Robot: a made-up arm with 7 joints. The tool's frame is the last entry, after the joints. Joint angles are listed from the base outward. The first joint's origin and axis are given. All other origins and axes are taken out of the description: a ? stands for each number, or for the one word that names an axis. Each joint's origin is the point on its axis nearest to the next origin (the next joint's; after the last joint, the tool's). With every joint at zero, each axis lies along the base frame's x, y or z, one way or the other. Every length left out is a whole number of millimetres.
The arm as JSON. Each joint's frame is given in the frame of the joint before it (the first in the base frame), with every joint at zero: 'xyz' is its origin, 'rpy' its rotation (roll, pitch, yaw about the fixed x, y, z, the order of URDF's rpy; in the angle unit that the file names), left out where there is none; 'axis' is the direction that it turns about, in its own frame. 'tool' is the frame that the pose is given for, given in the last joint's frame.
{
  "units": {
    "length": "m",
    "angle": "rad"
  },
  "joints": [
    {
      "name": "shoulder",
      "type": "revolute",
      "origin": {
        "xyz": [
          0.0,
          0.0,
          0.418
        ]
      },
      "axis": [
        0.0,
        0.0,
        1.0
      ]
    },
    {
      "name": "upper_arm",
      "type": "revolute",
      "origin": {
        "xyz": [
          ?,
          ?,
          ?
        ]
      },
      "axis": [
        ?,
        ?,
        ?
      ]
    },
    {
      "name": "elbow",
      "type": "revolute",
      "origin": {
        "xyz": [
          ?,
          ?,
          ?
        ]
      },
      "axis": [
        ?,
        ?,
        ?
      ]
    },
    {
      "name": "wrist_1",
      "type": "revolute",
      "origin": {
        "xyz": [
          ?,
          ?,
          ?
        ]
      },
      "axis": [
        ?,
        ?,
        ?
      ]
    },
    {
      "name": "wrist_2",
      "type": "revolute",
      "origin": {
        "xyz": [
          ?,
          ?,
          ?
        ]
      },
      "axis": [
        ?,
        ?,
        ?
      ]
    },
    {
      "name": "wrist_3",
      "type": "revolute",
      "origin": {
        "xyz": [
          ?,
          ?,
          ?
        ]
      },
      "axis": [
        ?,
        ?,
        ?
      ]
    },
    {
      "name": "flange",
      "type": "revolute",
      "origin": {
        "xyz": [
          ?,
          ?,
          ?
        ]
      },
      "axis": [
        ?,
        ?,
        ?
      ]
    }
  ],
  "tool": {
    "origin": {
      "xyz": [
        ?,
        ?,
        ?
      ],
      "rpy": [
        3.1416,
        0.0,
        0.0
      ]
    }
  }
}
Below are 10 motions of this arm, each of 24 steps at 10 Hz.
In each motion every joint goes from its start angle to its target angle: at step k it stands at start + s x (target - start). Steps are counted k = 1, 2, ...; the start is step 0. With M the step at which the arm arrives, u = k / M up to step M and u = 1 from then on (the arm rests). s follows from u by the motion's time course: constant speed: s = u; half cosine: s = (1 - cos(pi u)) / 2; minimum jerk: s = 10 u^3 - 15 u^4 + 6 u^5.
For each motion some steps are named. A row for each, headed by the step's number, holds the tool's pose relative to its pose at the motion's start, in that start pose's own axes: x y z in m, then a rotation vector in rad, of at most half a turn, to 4 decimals.
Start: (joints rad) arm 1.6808 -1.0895 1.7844 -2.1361 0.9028 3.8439 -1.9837
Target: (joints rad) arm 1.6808 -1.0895 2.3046 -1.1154 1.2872 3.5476 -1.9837
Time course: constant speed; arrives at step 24
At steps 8, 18, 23, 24:
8: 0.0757 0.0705 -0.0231 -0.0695 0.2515 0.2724
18: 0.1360 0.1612 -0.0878 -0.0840 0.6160 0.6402
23: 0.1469 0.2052 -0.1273 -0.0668 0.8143 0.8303
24: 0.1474 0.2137 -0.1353 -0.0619 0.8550 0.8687

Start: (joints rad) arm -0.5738 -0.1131 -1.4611 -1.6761 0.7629 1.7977 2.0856
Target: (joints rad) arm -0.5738 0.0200 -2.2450 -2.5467 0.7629 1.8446 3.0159
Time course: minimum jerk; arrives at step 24
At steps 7, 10, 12, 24:
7: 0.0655 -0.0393 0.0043 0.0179 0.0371 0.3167
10: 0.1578 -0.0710 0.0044 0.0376 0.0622 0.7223
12: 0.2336 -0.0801 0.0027 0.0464 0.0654 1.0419
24: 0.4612 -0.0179 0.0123 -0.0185 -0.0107 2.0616

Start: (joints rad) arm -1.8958 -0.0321 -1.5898 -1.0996 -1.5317 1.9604 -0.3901
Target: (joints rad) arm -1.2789 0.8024 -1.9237 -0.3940 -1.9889 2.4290 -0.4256
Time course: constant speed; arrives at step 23
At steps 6, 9, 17, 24:
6: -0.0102 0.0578 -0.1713 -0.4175 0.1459 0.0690
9: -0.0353 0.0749 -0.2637 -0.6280 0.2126 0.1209
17: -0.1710 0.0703 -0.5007 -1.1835 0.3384 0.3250
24: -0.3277 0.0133 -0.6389 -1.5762 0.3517 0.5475

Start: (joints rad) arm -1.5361 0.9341 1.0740 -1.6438 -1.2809 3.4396 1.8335
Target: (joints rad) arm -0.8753 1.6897 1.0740 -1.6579 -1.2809 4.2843 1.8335
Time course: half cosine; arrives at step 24
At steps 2, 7, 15, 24:
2: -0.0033 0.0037 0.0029 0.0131 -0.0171 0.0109
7: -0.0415 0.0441 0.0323 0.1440 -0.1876 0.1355
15: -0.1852 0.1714 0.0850 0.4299 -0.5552 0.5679
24: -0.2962 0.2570 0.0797 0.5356 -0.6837 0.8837

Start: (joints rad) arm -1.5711 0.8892 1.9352 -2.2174 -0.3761 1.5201 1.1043
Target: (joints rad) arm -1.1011 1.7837 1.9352 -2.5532 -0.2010 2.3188 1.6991
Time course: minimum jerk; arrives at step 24
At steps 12, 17, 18, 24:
12: -0.0318 -0.0295 0.0280 0.4478 -0.3211 -0.1025
17: -0.0491 -0.0425 0.0561 0.6335 -0.7167 -0.0920
18: -0.0511 -0.0440 0.0608 0.6478 -0.7804 -0.0851
24: -0.0554 -0.0470 0.0714 0.6673 -0.9208 -0.0658

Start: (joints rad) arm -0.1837 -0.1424 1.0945 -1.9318 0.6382 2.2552 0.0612
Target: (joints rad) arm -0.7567 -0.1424 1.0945 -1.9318 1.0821 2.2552 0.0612
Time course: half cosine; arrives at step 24
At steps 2, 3, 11, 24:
2: 0.0018 0.0042 -0.0016 0.0032 0.0044 0.0129
3: 0.0039 0.0094 -0.0036 0.0071 0.0099 0.0287
11: 0.0301 0.1095 -0.0461 0.0881 0.1304 0.3196
24: 0.0216 0.2485 -0.1170 0.2230 0.3573 0.6999

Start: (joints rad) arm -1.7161 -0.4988 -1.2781 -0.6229 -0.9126 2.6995 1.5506
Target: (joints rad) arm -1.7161 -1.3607 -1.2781 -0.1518 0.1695 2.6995 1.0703
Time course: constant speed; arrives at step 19
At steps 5, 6, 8, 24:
5: 0.1762 0.0870 -0.0106 0.0016 0.0693 0.3476
6: 0.2081 0.1100 -0.0168 0.0082 0.0867 0.4146
8: 0.2675 0.1606 -0.0334 0.0274 0.1258 0.5454
24: 0.4540 0.4995 -0.2103 0.2594 0.4590 1.1505

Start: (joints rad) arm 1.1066 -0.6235 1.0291 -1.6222 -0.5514 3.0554 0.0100
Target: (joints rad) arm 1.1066 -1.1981 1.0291 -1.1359 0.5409 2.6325 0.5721
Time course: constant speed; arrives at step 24
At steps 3, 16, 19, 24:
3: 0.0373 0.0045 -0.0258 -0.0364 0.0349 0.1499
16: 0.1711 -0.0292 -0.1708 0.0744 0.2332 0.7557
19: 0.1932 -0.0494 -0.2080 0.1614 0.2659 0.8723
24: 0.2217 -0.0928 -0.2701 0.3485 0.2878 1.0353

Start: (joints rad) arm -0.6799 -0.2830 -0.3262 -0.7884 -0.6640 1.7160 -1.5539
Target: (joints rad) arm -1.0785 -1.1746 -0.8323 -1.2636 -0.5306 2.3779 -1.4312
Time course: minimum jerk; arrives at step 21
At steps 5, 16, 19, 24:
5: -0.0490 -0.0159 -0.0147 -0.0479 -0.0433 0.0828
16: -0.3643 -0.3501 -0.1926 -0.5334 -0.3919 0.8203
19: -0.3777 -0.3995 -0.2092 -0.5932 -0.4209 0.8953
24: -0.3787 -0.4040 -0.2106 -0.5987 -0.4234 0.9020

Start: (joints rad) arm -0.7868 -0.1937 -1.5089 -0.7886 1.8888 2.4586 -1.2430
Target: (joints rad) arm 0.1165 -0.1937 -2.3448 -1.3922 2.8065 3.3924 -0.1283
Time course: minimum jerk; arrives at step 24
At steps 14, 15, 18, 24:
14: -0.2310 0.0618 -0.0863 -0.8309 0.4114 1.4057
15: -0.2532 0.0576 -0.0966 -0.9394 0.4867 1.5313
18: -0.3007 0.0412 -0.1202 -1.2144 0.7060 1.7918
24: -0.3251 0.0281 -0.1331 -1.3880 0.8680 1.9133

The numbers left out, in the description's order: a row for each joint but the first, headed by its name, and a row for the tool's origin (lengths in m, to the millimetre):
upper_arm: xyz 0.0 0.0 0.0, axis 0.0 1.0 0.0
elbow: xyz 0.0 0.0 0.29, axis 0.0 0.0 1.0
wrist_1: xyz 0.061 0.0 0.0, axis 0.0 -1.0 0.0
wrist_2: xyz -0.07 0.0 0.326, axis 0.0 0.0 1.0
wrist_3: xyz 0.0 0.0 0.0, axis 0.0 -1.0 0.0
flange: xyz 0.093 0.0 0.0, axis 0.0 0.0 -1.0
tool: xyz 0.0 0.0 0.0

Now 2 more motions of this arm.
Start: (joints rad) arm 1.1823 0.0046 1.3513 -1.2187 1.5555 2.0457 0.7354
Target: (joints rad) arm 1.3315 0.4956 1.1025 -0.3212 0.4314 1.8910 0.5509
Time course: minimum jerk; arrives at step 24
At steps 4, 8, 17, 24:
4: -0.0054 -0.0108 -0.0093 -0.0042 0.0103 -0.0426
8: -0.0309 -0.0569 -0.0605 -0.0206 0.0849 -0.2433
17: -0.1020 -0.1243 -0.2792 -0.1000 0.6525 -0.7639
24: -0.1135 -0.1191 -0.3280 -0.1404 0.8383 -0.8198

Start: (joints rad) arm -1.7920 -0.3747 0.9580 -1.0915 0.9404 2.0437 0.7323
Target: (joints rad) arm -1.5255 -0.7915 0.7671 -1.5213 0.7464 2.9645 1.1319
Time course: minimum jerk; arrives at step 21
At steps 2, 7, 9, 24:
2: -0.0013 -0.0002 0.0001 0.0015 0.0057 0.0014
7: -0.0376 -0.0039 -0.0014 0.0564 0.1600 0.0324
9: -0.0677 -0.0048 -0.0059 0.1177 0.2758 0.0470
24: -0.1956 0.0145 -0.0465 0.5156 0.6549 0.0352

